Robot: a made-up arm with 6 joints. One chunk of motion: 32 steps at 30 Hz.
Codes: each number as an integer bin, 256 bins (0 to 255) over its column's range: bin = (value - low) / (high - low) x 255, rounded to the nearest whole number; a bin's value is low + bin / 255 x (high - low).
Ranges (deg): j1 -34..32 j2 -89..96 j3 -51..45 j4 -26..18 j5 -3..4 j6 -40..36
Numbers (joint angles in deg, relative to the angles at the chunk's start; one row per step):
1: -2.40 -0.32 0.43 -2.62 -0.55 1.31
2: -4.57 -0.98 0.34 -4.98 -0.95 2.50
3: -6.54 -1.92 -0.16 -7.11 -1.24 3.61
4: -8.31 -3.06 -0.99 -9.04 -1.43 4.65
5: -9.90 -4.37 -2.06 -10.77 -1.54 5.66
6: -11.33 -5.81 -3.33 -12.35 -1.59 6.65
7: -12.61 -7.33 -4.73 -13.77 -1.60 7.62
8: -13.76 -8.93 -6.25 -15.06 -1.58 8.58
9: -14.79 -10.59 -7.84 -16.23 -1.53 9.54
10: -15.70 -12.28 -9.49 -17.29 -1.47 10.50
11: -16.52 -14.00 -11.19 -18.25 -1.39 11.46
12: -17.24 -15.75 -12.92 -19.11 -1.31 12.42
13: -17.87 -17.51 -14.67 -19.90 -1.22 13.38
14: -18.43 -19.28 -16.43 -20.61 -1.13 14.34
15: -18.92 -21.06 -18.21 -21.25 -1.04 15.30
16: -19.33 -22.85 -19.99 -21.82 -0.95 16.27
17: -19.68 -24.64 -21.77 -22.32 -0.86 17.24
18: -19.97 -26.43 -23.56 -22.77 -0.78 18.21
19: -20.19 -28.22 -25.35 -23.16 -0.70 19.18
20: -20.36 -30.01 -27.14 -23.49 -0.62 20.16
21: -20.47 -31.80 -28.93 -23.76 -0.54 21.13
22: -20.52 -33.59 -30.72 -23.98 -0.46 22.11
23: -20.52 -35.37 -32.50 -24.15 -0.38 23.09
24: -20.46 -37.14 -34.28 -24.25 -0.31 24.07
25: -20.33 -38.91 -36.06 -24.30 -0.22 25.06
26: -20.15 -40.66 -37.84 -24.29 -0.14 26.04
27: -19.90 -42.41 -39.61 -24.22 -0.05 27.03
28: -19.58 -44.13 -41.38 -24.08 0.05 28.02
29: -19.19 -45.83 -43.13 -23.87 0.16 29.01
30: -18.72 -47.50 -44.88 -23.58 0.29 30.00
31: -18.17 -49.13 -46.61 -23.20 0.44 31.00
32: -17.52 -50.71 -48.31 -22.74 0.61 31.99
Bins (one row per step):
1: 122 122 137 135 89 139
2: 114 121 136 122 75 143
3: 106 120 135 109 64 146
4: 99 118 133 98 57 150
5: 93 117 130 88 53 153
6: 88 115 127 79 51 157
7: 83 113 123 71 51 160
8: 78 110 119 63 52 163
9: 74 108 115 57 54 166
10: 71 106 110 50 56 169
11: 68 103 106 45 59 173
12: 65 101 101 40 62 176
13: 62 99 97 35 65 179
14: 60 96 92 31 68 182
15: 58 94 87 28 71 186
16: 57 91 82 24 75 189
17: 55 89 78 21 78 192
18: 54 86 73 19 81 195
19: 53 84 68 16 84 199
20: 53 81 63 15 87 202
21: 52 79 59 13 90 205
22: 52 76 54 12 93 208
23: 52 74 49 11 95 212
24: 52 71 44 10 98 215
25: 53 69 40 10 101 218
26: 54 67 35 10 104 222
27: 54 64 30 10 107 225
28: 56 62 26 11 111 228
29: 57 60 21 12 115 232
30: 59 57 16 14 120 235
31: 61 55 12 16 125 238
32: 64 53 7 19 132 242

